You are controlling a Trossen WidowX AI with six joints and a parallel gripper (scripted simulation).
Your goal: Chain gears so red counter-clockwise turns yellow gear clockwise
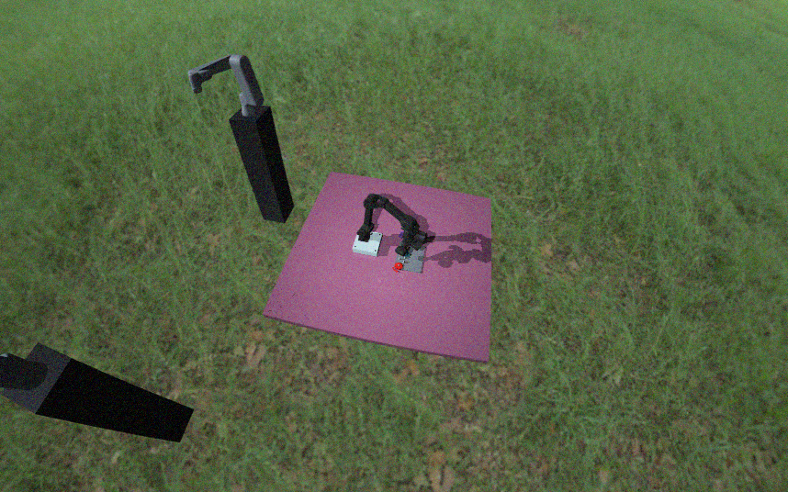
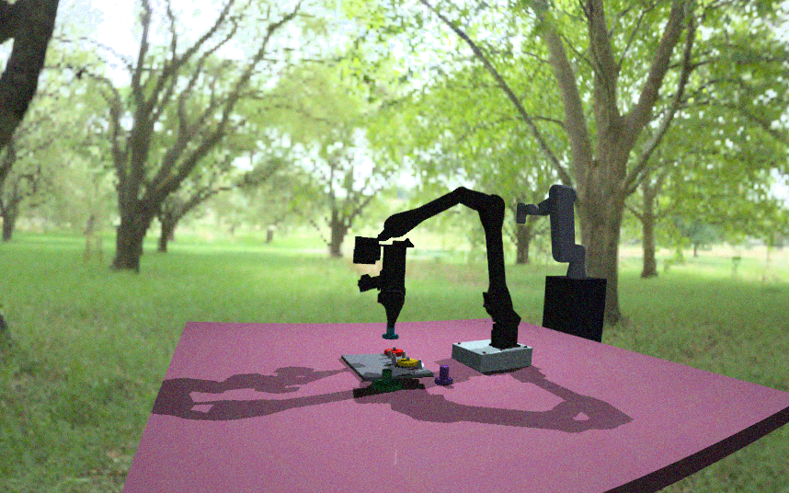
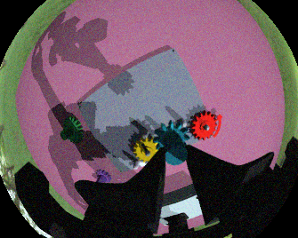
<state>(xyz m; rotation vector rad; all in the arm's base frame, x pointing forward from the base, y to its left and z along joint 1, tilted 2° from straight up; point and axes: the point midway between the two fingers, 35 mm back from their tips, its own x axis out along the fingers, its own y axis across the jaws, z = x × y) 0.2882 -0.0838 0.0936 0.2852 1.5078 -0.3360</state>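
The red gear is 8 cm below my gripper tip, 6 cm to the right of it and 3 cm behind it. Round my gripper tip: teal gear 1 cm below; yellow gear 8 cm below, 5 cm to the left, 3 cm behind; purple gear 19 cm to the left, 8 cm below, 6 cm behind.
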